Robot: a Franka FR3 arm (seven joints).
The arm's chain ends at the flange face. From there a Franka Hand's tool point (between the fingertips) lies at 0.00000 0.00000 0.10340 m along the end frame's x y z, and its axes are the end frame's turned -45 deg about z.
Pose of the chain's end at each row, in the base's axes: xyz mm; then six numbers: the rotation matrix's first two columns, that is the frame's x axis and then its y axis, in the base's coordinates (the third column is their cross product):
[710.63 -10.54 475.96 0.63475 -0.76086 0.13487 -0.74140 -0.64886 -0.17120]
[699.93 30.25 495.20 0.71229 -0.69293 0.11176 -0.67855 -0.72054 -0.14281]
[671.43 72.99 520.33 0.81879 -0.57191 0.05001 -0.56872 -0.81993 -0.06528]
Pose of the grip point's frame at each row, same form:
[733.15 -9.64 375.05 0.97308 -0.07920 0.21642 -0.07541 -0.99682 -0.02569]
[718.49 32.93 393.51 0.98347 0.01952 0.18001 0.02386 -0.99947 -0.02196]
[679.53 75.58 417.28 0.98112 0.17538 0.08152 0.17683 -0.98418 -0.01080]

